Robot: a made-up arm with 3 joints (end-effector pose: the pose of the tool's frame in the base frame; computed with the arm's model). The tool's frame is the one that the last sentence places.
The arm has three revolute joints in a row. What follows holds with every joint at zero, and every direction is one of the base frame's. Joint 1 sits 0.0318 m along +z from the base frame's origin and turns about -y. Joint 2 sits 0.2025 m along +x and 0.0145 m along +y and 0.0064 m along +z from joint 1 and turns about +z. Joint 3 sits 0.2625 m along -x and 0.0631 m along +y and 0.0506 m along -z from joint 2 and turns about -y. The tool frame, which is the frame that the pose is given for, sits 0.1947 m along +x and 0.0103 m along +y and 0.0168 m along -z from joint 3; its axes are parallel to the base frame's.
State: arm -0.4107 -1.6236 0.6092
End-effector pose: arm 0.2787 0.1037 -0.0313 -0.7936 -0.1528 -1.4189
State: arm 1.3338 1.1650 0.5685
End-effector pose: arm -0.0217 -0.0386 0.1397 -0.5000 -1.6550 1.2423
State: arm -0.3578 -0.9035 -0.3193
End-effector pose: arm 0.1531 0.1251 -0.1549 -0.0177 0.6297 -0.9198
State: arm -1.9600 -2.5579 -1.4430
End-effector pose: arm -0.3943 0.0934 -0.2985 0.7513 -0.8754 2.8413
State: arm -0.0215 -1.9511 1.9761
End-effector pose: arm 0.3938 0.2879 0.1647 -1.8357 -1.2256 -1.1818
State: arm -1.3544 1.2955 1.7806
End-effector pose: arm 0.1578 -0.2414 0.0113 1.3042 -0.3645 0.0043
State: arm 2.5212 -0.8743 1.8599
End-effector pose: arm -0.1386 0.2932 -0.0501 -0.3287 1.7634 0.9575
